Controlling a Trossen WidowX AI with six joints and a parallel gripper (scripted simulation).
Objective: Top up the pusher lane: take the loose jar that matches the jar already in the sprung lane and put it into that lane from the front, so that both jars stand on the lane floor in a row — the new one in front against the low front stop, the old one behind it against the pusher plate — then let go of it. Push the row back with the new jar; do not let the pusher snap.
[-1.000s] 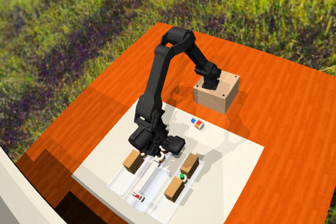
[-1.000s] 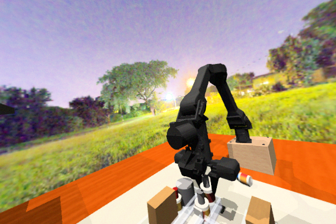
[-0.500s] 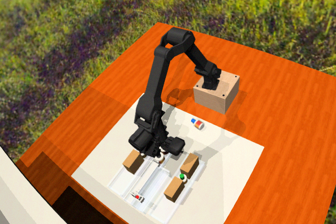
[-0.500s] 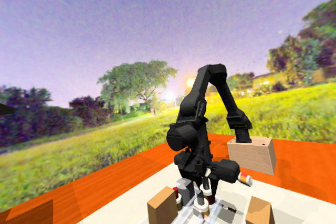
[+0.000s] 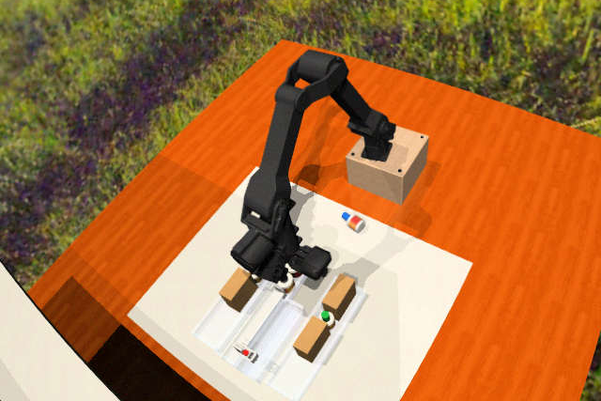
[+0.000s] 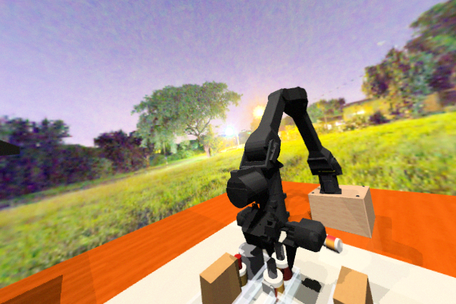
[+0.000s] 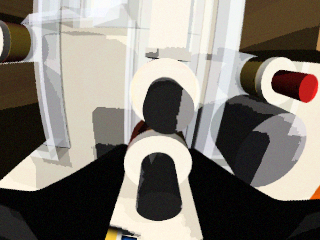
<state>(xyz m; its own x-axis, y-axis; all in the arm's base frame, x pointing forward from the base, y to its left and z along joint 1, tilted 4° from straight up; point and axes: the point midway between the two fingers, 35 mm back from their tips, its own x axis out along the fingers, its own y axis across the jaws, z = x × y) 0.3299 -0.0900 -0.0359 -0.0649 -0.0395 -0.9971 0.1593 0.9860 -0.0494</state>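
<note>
My gripper tip is now 8 cm to the left of the grey cylinder, 2 cm above it and 1 cm past it. Round my gripper tip: clear lane tray: 14 cm ahead, 3 cm below; red mark: 23 cm ahead, 3 cm above.
</note>
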